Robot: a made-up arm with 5 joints. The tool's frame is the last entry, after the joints.
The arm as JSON. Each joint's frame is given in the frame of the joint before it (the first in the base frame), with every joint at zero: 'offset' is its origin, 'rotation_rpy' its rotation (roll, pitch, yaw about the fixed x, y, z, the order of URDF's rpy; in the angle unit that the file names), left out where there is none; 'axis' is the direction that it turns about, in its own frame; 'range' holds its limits. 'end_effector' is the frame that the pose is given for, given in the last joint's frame.
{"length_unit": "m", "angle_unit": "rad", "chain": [
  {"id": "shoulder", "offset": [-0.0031, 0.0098, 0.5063], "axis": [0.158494, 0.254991, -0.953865], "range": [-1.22, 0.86]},
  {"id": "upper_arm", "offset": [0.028, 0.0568, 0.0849], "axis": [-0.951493, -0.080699, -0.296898], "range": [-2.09, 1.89]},
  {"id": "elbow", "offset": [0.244, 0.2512, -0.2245], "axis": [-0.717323, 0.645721, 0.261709], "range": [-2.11, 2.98]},
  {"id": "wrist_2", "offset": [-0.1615, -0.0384, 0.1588], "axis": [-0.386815, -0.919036, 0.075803], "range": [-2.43, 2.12]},
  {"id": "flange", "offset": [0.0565, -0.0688, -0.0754], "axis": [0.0, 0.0, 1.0], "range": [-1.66, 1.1]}
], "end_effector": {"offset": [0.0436, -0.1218, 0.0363], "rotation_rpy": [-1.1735, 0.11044, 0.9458]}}
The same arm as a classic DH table. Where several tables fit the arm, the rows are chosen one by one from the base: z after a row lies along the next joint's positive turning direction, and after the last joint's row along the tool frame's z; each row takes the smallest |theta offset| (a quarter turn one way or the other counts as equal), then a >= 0, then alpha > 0; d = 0 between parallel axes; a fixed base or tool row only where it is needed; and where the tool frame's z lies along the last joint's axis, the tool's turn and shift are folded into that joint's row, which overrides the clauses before.
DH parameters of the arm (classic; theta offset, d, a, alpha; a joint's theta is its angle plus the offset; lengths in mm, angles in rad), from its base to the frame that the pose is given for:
base (fixed): -0.5561 527.5 -7.8 -2.8367
shoulder: 0.8794 -34.2 -69.9 -1.4587
upper_arm: 1.2508 -260.7 -370.3 -0.9852
elbow: 0.7482 225.8 104.1 1.8714
wrist_2: -1.2678 205 78.8 -1.4949
flange: 1.298 3.5 -68.3 -1.1761
tool (fixed): 0.1197 -119 0 0
Joint limits (rad, base to tool): -1.22..0.86 -2.09..1.89 -2.11..2.98 -2.43..2.12 -1.66..1.1

